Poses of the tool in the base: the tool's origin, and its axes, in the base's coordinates. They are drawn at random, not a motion.
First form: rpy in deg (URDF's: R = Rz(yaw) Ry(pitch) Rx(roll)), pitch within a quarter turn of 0, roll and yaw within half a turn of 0; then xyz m.
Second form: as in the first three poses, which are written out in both.
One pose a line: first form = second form
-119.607, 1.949, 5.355, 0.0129, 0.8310, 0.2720 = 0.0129, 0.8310, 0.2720, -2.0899, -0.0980, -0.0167
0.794, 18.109, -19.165, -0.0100, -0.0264, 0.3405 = -0.0100, -0.0264, 0.3405, 0.1205, 0.2932, -0.3545
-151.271, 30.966, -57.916, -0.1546, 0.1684, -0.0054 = -0.1546, 0.1684, -0.0054, -2.4383, 0.1684, 1.0906
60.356, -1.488, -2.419, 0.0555, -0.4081, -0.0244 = 0.0555, -0.4081, -0.0244, 1.0529, -0.0495, 0.0017
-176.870, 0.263, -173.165, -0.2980, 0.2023, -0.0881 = -0.2980, 0.2023, -0.0881, 3.0879, 0.0110, 3.0227
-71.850, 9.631, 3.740, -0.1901, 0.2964, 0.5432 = -0.1901, 0.2964, 0.5432, -1.2586, -0.0100, 0.1799
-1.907, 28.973, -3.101, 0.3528, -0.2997, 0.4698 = 0.3528, -0.2997, 0.4698, -0.0081, 0.5066, -0.0434
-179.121, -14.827, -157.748, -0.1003, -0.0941, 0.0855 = -0.1003, -0.0941, 0.0855, 3.0272, -0.2331, 2.7378
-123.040, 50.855, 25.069, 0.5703, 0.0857, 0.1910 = 0.5703, 0.0857, 0.1910, -2.1063, -0.8304, 0.5592
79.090, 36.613, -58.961, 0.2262, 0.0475, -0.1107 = 0.2262, 0.0475, -0.1107, 1.3240, -0.8997, -0.8426
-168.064, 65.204, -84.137, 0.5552, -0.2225, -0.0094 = 0.5552, -0.2225, -0.0094, -1.9966, 0.1153, 1.5277
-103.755, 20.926, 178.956, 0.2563, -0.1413, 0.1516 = 0.2563, -0.1413, 0.1516, 1.7953, 0.0673, -2.7819
